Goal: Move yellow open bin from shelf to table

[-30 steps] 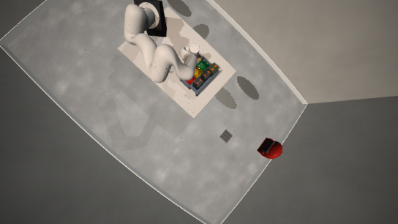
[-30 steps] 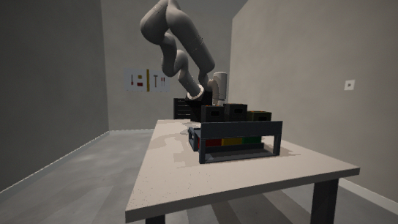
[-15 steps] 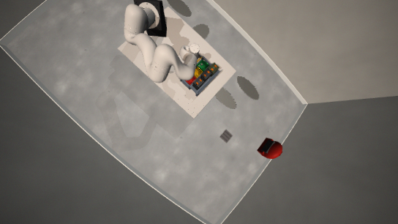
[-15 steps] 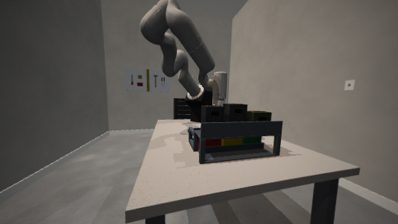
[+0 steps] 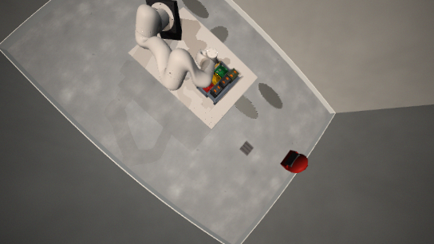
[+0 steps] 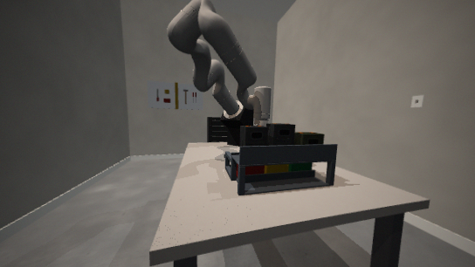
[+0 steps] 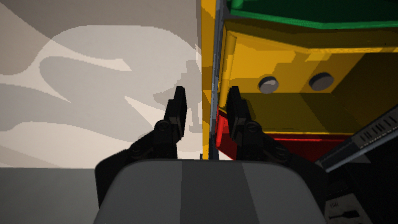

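Right now the thin yellow strip is 3 cm below my hand. From my hand the other things lie so: red bin: 9 cm ahead, 13 cm to the right, 5 cm below; green bin: 12 cm ahead, 10 cm to the left, 5 cm below; yellow bin: 10 cm ahead, 2 cm to the right, 5 cm below.
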